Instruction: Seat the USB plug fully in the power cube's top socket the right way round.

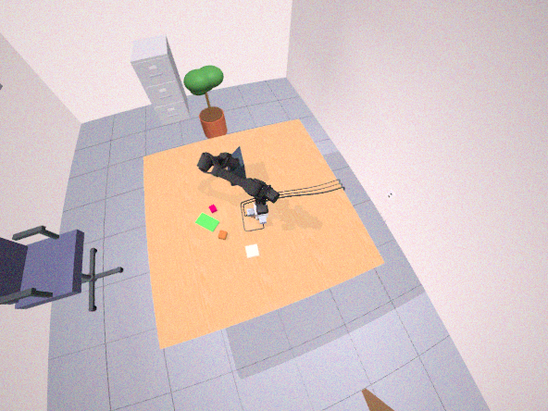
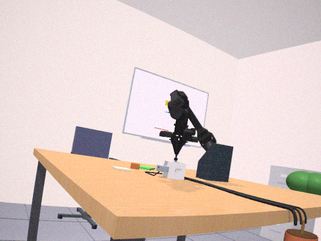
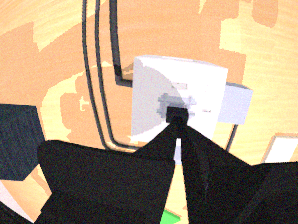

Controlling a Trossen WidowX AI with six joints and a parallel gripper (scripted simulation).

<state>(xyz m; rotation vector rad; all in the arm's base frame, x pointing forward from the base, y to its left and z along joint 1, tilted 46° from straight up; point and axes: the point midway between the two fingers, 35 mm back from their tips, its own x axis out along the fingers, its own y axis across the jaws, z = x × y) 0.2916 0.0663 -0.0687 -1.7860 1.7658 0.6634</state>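
My gripper tip is 20 mm above the dark USB plug. Also, from my gripper tip: pink block 290 mm to the right, 100 mm below, 90 mm behind; white pad 220 mm ahead, 110 mm below, 90 mm to the right; orange block 240 mm to the right, 100 mm below, 100 mm ahead.
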